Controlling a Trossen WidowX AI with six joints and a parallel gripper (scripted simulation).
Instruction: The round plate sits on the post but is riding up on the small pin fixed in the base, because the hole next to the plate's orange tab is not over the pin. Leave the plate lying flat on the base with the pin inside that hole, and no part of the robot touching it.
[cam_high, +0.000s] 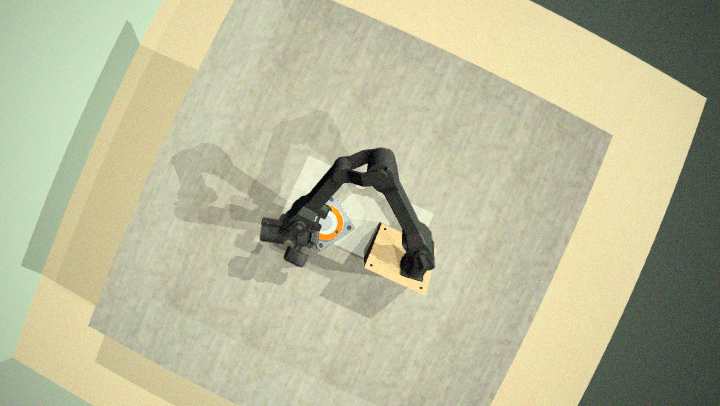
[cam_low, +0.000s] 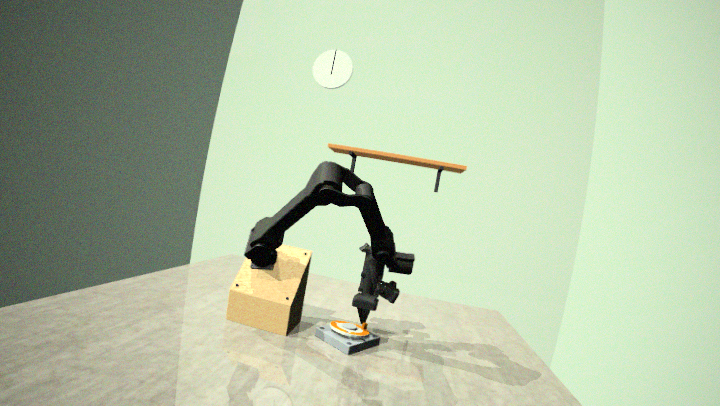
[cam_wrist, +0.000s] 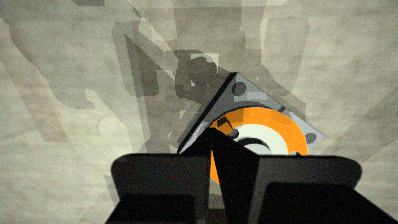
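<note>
My gripper tip is now 4 cm past the base, 4 cm to the left of it and 2 cm above it.
</note>
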